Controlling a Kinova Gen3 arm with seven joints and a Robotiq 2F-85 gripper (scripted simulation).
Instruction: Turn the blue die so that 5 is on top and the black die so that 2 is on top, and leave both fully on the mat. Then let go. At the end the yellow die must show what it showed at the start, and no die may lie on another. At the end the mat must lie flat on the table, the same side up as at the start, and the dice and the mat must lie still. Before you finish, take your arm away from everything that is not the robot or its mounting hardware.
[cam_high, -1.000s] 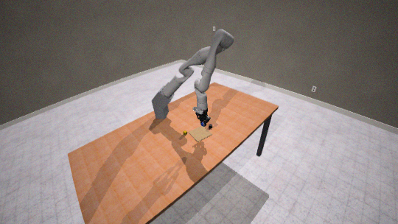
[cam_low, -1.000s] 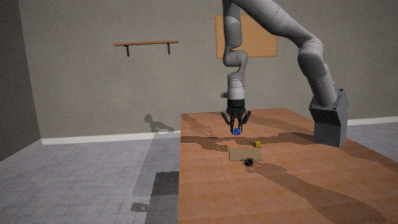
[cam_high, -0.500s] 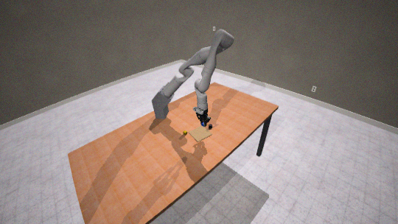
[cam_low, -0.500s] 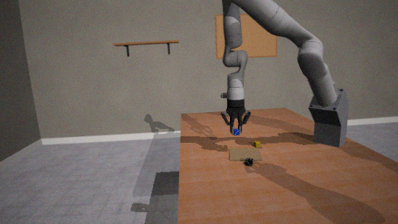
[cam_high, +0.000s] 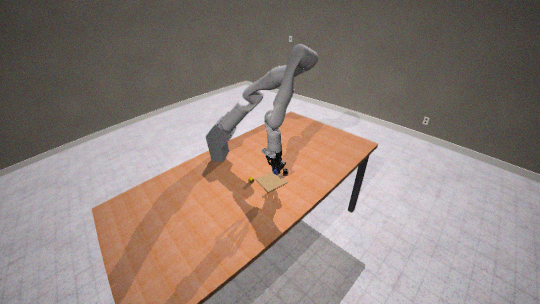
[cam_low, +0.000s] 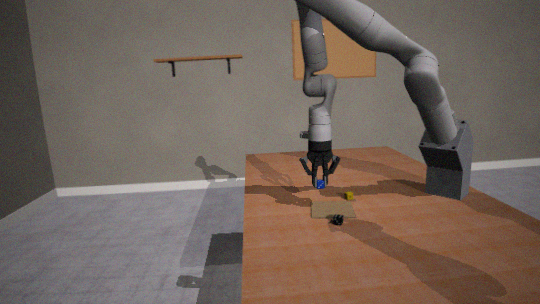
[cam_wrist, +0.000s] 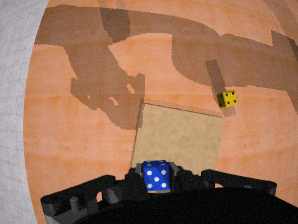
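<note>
Right now my hand is 40 mm past the tan mat, 10 mm to the left of it and 100 mm above it. Round my hand: blue die (10 mm below); then yellow die (120 mm behind, 100 mm to the right, 90 mm below); then black die (40 mm behind, 110 mm to the left, 90 mm below).
</note>
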